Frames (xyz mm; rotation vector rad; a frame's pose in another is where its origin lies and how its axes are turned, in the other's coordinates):
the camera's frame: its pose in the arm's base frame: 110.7 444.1 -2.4 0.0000 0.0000 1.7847
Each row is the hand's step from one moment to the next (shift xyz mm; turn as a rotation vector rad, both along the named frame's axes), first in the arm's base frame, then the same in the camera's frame.
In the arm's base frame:
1: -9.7 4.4 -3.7 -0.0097 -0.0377 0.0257
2: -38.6 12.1 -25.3 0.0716 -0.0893 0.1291
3: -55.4 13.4 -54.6 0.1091 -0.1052 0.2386
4: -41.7 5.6 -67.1 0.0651 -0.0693 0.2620
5: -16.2 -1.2 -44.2 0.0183 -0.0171 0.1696
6: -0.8 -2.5 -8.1 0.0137 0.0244 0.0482
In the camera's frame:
1: 6.4 8.5 -3.7 -0.0348 0.0175 0.0257
2: 20.0 35.2 -25.3 -0.1025 -0.0510 0.1291
3: 24.9 51.3 -54.6 -0.1260 -0.0843 0.2386
4: 14.3 39.6 -67.1 -0.0815 -0.0489 0.2620
5: 2.3 16.1 -44.2 -0.0206 -0.0143 0.1696
6: -2.3 1.3 -8.1 0.0209 -0.0186 0.0482

